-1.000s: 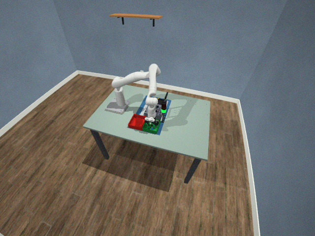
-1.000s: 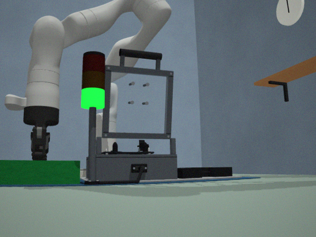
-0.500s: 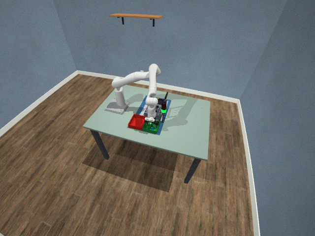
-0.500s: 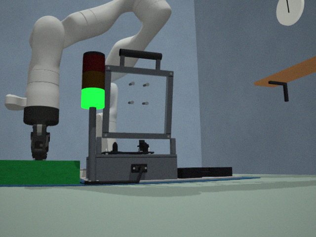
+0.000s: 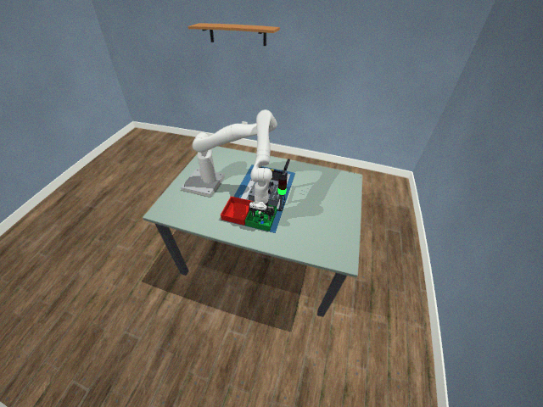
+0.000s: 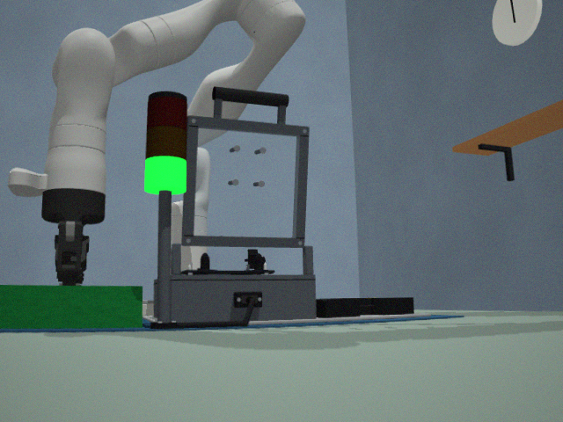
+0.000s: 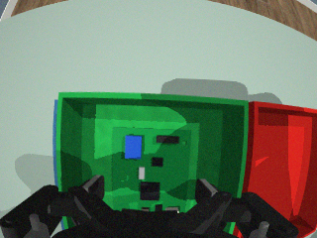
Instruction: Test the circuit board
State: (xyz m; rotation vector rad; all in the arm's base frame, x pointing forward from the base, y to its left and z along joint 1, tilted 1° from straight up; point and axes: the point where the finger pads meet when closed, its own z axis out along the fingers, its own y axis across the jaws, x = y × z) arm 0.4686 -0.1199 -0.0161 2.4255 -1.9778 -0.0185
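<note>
Right now my hand is right at the green bin. Round my hand: red bin: 15 cm behind, 3 cm to the right; then green circuit board: 1 cm below; then clear lid: 3 cm ahead, 21 cm to the left, 17 cm above.
</note>
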